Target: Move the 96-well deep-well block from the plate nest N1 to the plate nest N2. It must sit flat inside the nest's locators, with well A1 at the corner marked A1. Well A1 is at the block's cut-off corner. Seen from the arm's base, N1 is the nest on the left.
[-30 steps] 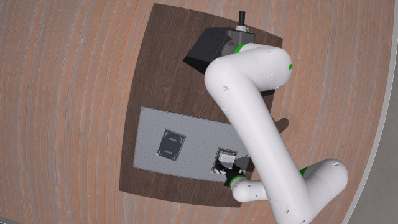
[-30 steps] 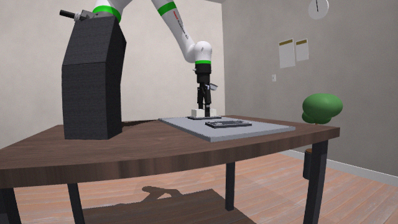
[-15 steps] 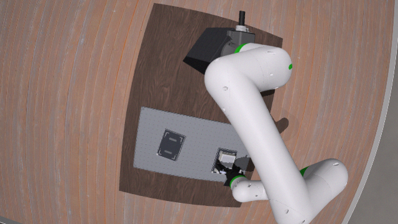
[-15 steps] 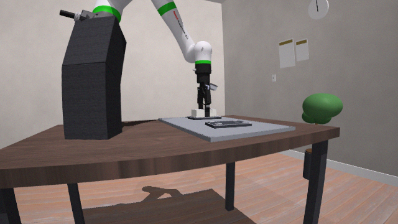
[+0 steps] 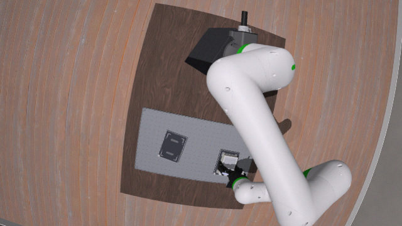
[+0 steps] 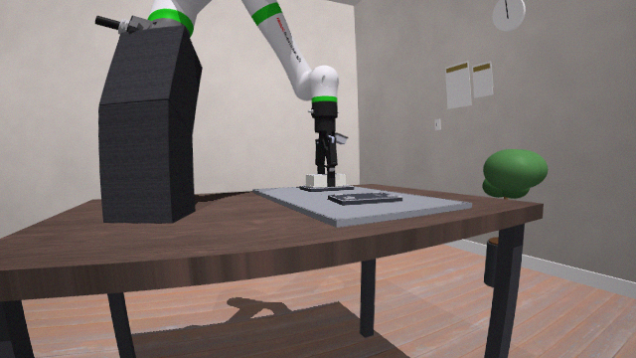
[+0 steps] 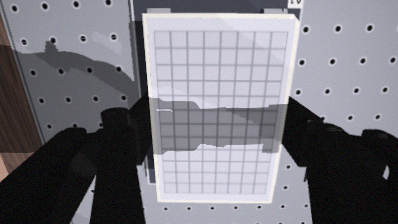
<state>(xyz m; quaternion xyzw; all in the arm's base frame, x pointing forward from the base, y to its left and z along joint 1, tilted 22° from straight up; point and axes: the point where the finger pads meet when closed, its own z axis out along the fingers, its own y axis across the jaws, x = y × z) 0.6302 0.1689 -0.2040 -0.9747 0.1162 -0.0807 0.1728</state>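
The dark nest frame is 320 mm to the right of my hand, 100 mm behind it and 30 mm below it. The rest, counted from my hand: white 96-well deep-well block: 10 mm below.
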